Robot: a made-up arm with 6 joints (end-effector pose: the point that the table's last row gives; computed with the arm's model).
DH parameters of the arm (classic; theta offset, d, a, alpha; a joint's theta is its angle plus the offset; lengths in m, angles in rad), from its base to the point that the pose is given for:
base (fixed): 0.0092 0 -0.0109 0
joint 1: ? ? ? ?
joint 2: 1.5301 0 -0.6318 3.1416
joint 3: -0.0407 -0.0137 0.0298 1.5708
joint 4: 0 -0.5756 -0.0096 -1.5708
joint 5: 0 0.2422 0.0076 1.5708
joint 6: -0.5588 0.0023 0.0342 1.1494
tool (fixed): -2.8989 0.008 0 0
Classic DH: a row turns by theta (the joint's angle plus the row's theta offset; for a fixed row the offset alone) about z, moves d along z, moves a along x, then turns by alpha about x.
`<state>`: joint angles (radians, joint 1 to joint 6).
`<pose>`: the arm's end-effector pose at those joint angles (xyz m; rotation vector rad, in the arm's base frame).
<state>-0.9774 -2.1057 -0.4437 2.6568 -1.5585 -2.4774</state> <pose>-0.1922 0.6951 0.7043 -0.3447 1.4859 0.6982</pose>
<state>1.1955 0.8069 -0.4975 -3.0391 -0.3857 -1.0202</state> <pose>-0.0297 0.5508 0.3429 -0.6585 -2.3651 1.9477</pose>
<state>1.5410 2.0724 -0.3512 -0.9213 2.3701 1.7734</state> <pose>0.1575 -0.0639 -0.0457 1.3219 2.5558 -0.4577</pose>
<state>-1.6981 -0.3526 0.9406 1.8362 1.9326 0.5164</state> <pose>0.1170 0.2643 1.6830 1.8401 1.0620 -1.8492</pose>
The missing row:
joint 1: -0.0092 0.4545 -0.0221 -1.5708
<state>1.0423 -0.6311 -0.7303 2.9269 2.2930 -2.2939</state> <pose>-0.1498 0.2478 0.9270 -1.0211 0.1772 1.9081</pose>
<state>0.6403 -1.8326 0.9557 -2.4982 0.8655 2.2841</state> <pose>-1.0348 -0.4688 0.6500 1.8846 -1.3819 -1.2938</pose>
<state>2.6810 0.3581 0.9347 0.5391 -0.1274 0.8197</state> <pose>-0.4643 0.4616 1.4197 1.3590 -2.0807 0.5194</pose>
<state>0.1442 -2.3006 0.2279 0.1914 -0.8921 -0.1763</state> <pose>-0.9026 -0.3286 0.3251 0.6862 -2.1467 -1.4713</pose>
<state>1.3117 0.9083 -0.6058 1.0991 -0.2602 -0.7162</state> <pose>0.2320 0.6049 0.3053 -1.3526 -0.6211 1.1421</pose>
